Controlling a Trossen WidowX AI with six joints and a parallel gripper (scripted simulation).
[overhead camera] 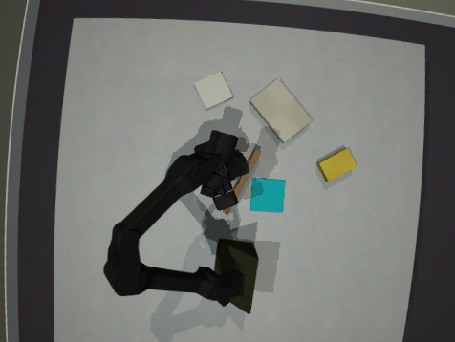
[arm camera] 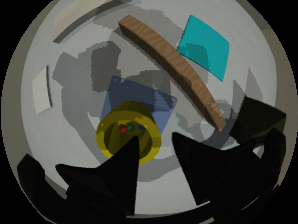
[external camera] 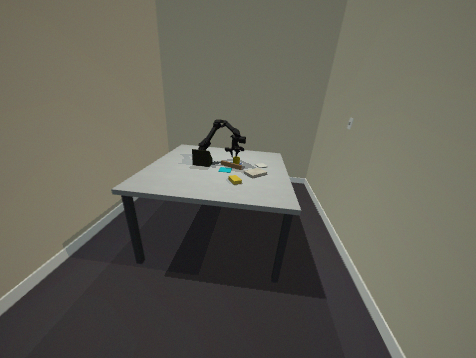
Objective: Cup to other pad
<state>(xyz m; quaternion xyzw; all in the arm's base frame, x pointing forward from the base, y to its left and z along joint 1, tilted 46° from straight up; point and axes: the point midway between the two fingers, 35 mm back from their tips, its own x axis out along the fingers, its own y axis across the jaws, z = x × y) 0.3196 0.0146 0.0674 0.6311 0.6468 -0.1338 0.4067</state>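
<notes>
Right now the cup is 2 cm ahead of my gripper tip, 1 cm to the left of it and 4 cm below it. Also, from my gripper tip: cyan pad (7 cm behind, 17 cm to the right, 8 cm below); wooden bar (2 cm behind, 8 cm to the right, 6 cm below); blue pad (2 cm ahead, 1 cm to the left, 8 cm below).
</notes>
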